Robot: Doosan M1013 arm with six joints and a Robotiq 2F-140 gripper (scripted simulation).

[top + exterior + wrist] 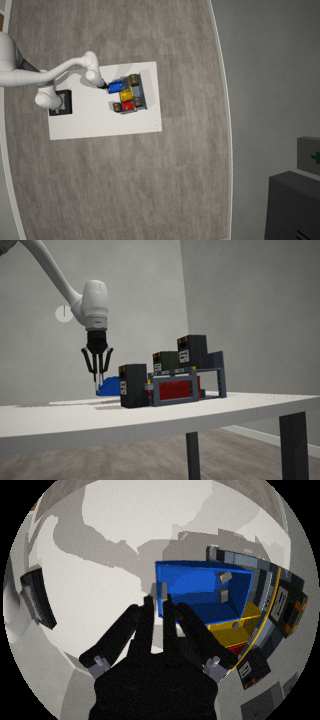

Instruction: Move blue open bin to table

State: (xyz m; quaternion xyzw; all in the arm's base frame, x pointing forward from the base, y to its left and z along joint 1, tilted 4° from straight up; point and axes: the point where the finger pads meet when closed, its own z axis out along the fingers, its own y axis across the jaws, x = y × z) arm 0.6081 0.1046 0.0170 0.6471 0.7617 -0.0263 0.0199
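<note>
Now: hand 80 mm short of the blue open bin, 20 mm above it and 10 mm to the right of it. Round my hand: yellow bin (220 mm ahead, 80 mm to the right, 40 mm below); then green box (300 mm ahead, 60 mm above, 50 mm to the left); then red bin (240 mm ahead, 190 mm to the right, 40 mm below).
</note>
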